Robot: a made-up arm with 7 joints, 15 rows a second.
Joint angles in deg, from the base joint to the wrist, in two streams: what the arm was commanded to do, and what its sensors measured. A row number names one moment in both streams.
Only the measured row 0 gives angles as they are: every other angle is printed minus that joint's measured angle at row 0.
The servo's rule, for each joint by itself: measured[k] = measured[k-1] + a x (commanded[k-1-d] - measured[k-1]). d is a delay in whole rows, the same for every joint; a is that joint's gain. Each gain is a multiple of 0.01, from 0.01 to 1. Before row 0 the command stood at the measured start. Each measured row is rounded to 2 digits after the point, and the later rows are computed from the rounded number. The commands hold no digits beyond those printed.
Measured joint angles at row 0: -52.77, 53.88, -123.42, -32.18, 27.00, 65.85, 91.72
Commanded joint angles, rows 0 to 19: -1.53, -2.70, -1.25, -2.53, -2.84, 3.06, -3.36; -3.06, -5.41, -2.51, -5.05, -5.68, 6.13, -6.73; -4.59, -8.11, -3.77, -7.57, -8.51, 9.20, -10.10; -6.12, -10.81, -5.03, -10.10, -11.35, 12.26, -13.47; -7.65, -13.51, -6.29, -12.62, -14.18, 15.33, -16.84; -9.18, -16.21, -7.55, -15.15, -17.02, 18.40, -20.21; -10.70, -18.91, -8.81, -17.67, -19.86, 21.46, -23.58; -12.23, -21.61, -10.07, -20.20, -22.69, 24.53, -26.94; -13.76, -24.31, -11.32, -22.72, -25.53, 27.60, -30.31; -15.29, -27.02, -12.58, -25.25, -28.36, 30.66, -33.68; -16.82, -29.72, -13.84, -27.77, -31.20, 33.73, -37.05; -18.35, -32.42, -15.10, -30.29, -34.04, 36.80, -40.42; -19.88, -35.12, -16.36, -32.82, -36.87, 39.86, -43.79; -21.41, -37.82, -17.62, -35.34, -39.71, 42.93, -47.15; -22.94, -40.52, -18.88, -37.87, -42.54, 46.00, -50.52; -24.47, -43.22, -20.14, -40.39, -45.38, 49.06, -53.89; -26.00, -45.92, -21.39, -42.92, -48.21, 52.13, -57.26; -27.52, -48.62, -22.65, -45.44, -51.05, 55.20, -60.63; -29.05, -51.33, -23.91, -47.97, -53.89, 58.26, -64.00; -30.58, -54.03, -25.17, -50.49, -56.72, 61.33, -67.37
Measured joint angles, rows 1 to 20: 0.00, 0.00, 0.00, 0.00, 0.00, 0.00, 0.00; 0.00, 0.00, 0.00, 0.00, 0.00, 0.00, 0.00; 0.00, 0.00, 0.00, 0.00, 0.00, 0.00, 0.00; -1.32, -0.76, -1.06, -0.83, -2.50, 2.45, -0.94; -2.82, -2.06, -2.29, -2.22, -5.30, 5.39, -2.56; -4.34, -3.75, -3.55, -3.99, -8.12, 8.44, -4.67; -5.87, -5.73, -4.81, -6.01, -10.96, 11.50, -7.13; -7.40, -7.91, -6.07, -8.19, -13.79, 14.56, -9.85; -8.93, -10.23, -7.33, -10.49, -16.63, 17.63, -12.75; -10.45, -12.66, -8.59, -12.86, -19.47, 20.69, -15.78; -11.98, -15.17, -9.85, -15.28, -22.30, 23.76, -18.90; -13.51, -17.73, -11.10, -17.74, -25.14, 26.83, -22.09; -15.04, -20.33, -12.36, -20.22, -27.97, 29.89, -25.34; -16.57, -22.96, -13.62, -22.71, -30.81, 32.96, -28.62; -18.10, -25.61, -14.88, -25.21, -33.65, 36.03, -31.92; -19.63, -28.27, -16.14, -27.72, -36.48, 39.09, -35.24; -21.16, -30.94, -17.40, -30.23, -39.32, 42.16, -38.57; -22.69, -33.62, -18.66, -32.75, -42.15, 45.23, -41.92; -24.22, -36.31, -19.92, -35.27, -44.99, 48.29, -45.27; -25.75, -39.00, -21.17, -37.79, -47.82, 51.36, -48.63
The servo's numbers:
d 3
a 0.86 0.28 0.85 0.33 0.88 0.80 0.28

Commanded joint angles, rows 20 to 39: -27.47, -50.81, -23.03, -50.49, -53.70, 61.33, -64.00; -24.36, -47.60, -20.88, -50.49, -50.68, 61.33, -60.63; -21.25, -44.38, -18.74, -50.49, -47.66, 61.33, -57.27; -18.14, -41.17, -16.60, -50.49, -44.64, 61.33, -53.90; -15.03, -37.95, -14.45, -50.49, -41.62, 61.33, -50.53; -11.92, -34.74, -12.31, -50.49, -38.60, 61.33, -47.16; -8.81, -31.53, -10.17, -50.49, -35.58, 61.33, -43.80; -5.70, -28.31, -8.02, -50.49, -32.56, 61.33, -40.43; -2.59, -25.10, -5.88, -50.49, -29.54, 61.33, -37.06; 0.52, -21.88, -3.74, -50.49, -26.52, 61.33, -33.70; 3.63, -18.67, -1.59, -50.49, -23.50, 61.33, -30.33; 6.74, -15.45, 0.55, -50.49, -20.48, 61.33, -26.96; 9.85, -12.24, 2.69, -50.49, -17.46, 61.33, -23.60; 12.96, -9.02, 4.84, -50.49, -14.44, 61.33, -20.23; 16.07, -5.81, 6.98, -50.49, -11.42, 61.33, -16.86; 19.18, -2.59, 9.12, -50.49, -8.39, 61.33, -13.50; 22.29, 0.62, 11.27, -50.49, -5.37, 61.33, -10.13; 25.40, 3.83, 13.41, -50.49, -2.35, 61.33, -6.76; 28.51, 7.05, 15.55, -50.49, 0.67, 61.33, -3.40; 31.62, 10.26, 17.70, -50.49, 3.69, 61.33, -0.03
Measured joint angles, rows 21 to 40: -27.27, -41.69, -22.43, -40.31, -50.66, 54.43, -51.99; -28.80, -44.39, -23.69, -42.84, -53.50, 57.49, -55.35; -30.33, -47.09, -24.95, -45.36, -56.33, 60.56, -58.72; -27.87, -48.13, -23.32, -47.05, -54.02, 61.18, -60.20; -24.85, -47.98, -21.25, -48.19, -51.08, 61.30, -60.32; -21.75, -46.97, -19.12, -48.95, -48.07, 61.32, -59.47; -18.65, -45.35, -16.98, -49.46, -45.05, 61.33, -57.91; -15.54, -43.28, -14.83, -49.80, -42.03, 61.33, -55.84; -12.43, -40.89, -12.69, -50.03, -39.01, 61.33, -53.41; -9.32, -38.27, -10.55, -50.18, -35.99, 61.33, -50.72; -6.21, -35.48, -8.40, -50.28, -32.97, 61.33, -47.84; -3.10, -32.57, -6.26, -50.35, -29.95, 61.33, -44.82; 0.01, -29.58, -4.12, -50.40, -26.93, 61.33, -41.71; 3.12, -26.53, -1.97, -50.43, -23.91, 61.33, -38.52; 6.23, -23.43, 0.17, -50.45, -20.89, 61.33, -35.28; 9.34, -20.30, 2.31, -50.46, -17.87, 61.33, -32.01; 12.45, -17.14, 4.46, -50.47, -14.85, 61.33, -28.71; 15.56, -13.97, 6.60, -50.48, -11.83, 61.33, -25.39; 18.67, -10.78, 8.74, -50.48, -8.80, 61.33, -22.06; 21.78, -7.59, 10.89, -50.48, -5.78, 61.33, -18.72
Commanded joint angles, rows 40 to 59: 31.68, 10.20, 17.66, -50.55, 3.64, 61.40, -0.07; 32.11, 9.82, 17.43, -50.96, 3.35, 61.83, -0.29; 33.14, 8.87, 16.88, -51.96, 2.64, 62.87, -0.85; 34.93, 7.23, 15.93, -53.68, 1.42, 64.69, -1.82; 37.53, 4.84, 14.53, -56.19, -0.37, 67.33, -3.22; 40.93, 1.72, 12.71, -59.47, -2.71, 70.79, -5.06; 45.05, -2.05, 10.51, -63.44, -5.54, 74.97, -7.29; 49.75, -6.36, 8.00, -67.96, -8.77, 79.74, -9.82; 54.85, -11.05, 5.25, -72.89, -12.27, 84.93, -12.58; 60.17, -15.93, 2.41, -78.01, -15.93, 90.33, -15.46; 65.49, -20.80, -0.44, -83.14, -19.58, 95.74, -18.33; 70.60, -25.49, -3.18, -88.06, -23.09, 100.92, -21.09; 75.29, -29.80, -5.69, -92.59, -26.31, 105.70, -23.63; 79.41, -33.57, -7.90, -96.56, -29.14, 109.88, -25.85; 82.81, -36.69, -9.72, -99.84, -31.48, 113.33, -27.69; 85.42, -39.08, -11.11, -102.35, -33.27, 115.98, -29.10; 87.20, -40.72, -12.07, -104.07, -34.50, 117.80, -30.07; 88.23, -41.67, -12.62, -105.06, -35.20, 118.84, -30.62; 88.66, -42.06, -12.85, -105.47, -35.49, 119.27, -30.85; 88.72, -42.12, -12.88, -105.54, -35.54, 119.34, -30.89
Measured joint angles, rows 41 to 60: 24.89, -4.39, 13.03, -50.48, -2.76, 61.33, -15.37; 28.00, -1.19, 15.17, -50.48, 0.26, 61.33, -12.02; 31.11, 2.02, 17.32, -50.48, 3.28, 61.33, -8.66; 31.60, 4.31, 17.61, -50.50, 3.60, 61.39, -6.25; 32.04, 5.85, 17.46, -50.65, 3.38, 61.74, -4.58; 32.99, 6.70, 16.97, -51.08, 2.73, 62.64, -3.54; 34.66, 6.85, 16.09, -51.94, 1.58, 64.28, -3.06; 37.13, 6.29, 14.76, -53.34, -0.14, 66.72, -3.10; 40.40, 5.01, 13.02, -55.36, -2.40, 69.98, -3.65; 44.40, 3.03, 10.89, -58.03, -5.16, 73.97, -4.67; 49.00, 0.40, 8.43, -61.31, -8.34, 78.59, -6.11; 54.03, -2.81, 5.73, -65.13, -11.80, 83.66, -7.92; 59.31, -6.48, 2.91, -69.38, -15.43, 89.00, -10.03; 64.62, -10.49, 0.06, -73.92, -19.08, 94.39, -12.35; 69.76, -14.69, -2.69, -78.59, -22.61, 99.61, -14.80; 74.52, -18.92, -5.24, -83.21, -25.87, 104.48, -17.27; 78.73, -23.02, -7.50, -87.62, -28.75, 108.80, -19.67; 82.24, -26.85, -9.39, -91.65, -31.15, 112.42, -21.92; 84.97, -30.27, -10.85, -95.18, -33.02, 115.27, -23.93; 86.89, -33.20, -11.89, -98.11, -34.32, 117.29, -25.65
